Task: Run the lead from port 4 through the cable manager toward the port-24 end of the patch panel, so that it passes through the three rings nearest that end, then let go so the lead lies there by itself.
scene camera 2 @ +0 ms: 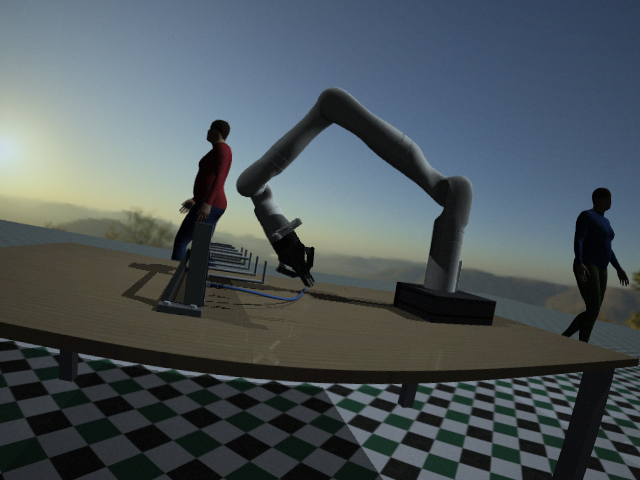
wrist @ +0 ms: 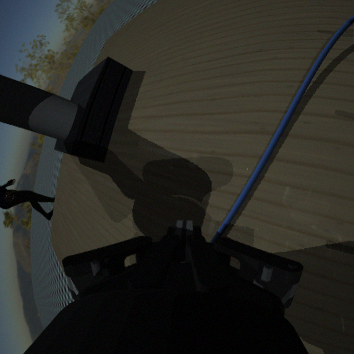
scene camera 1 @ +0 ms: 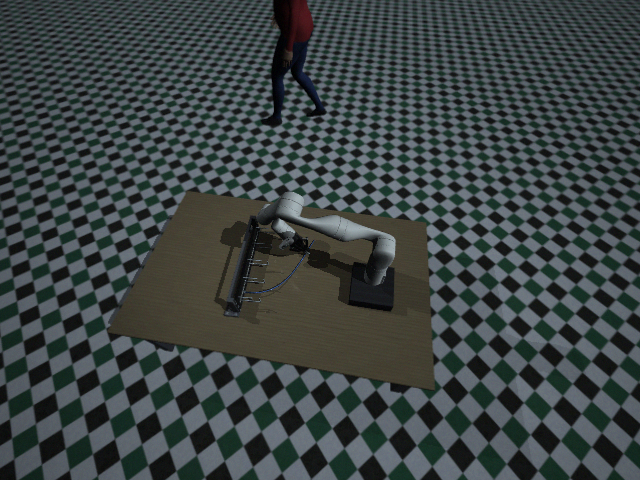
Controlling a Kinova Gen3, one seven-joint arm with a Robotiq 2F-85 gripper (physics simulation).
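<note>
The dark patch panel stands upright on the wooden table, with the cable manager's metal rings sticking out of its front. The blue lead leaves the panel's near end and curves over the table top, outside the rings, to my gripper. My gripper hangs just above the table and is shut, with nothing between its fingers. In the wrist view the lead's free end lies just beside the closed fingers, to their right.
The arm's black base stands on the table right of the panel. A person in a red top walks behind the table. A second person in blue walks at the right.
</note>
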